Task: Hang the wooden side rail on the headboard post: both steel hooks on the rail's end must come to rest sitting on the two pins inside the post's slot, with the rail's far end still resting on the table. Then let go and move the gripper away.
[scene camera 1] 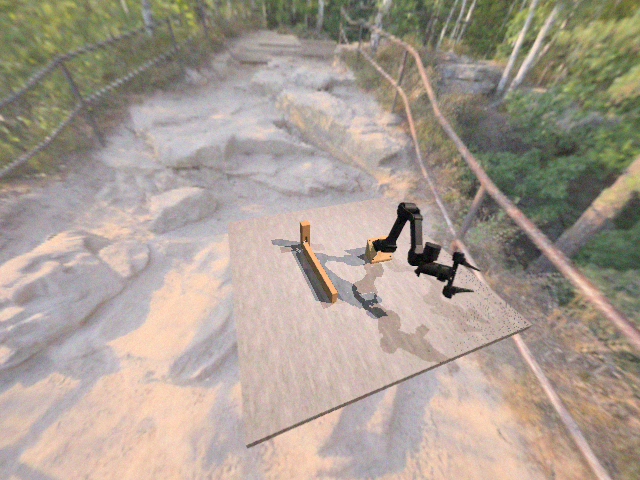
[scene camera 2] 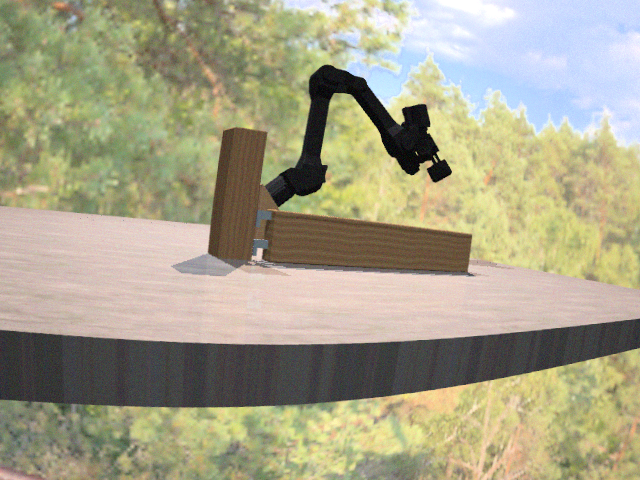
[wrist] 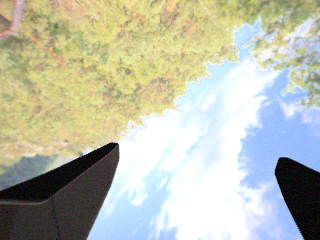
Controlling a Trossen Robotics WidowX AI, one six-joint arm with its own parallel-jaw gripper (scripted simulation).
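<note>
Nothing is held by my gripper (scene camera 2: 428, 151), and it is open. I find the same gripper in the wrist view (wrist: 195, 157) and again in scene camera 1 (scene camera 1: 477, 281). There is a wooden headboard post (scene camera 2: 235, 201), and with it I see a wooden side rail (scene camera 2: 289, 237). That rail is out of frame in the wrist view.
</note>
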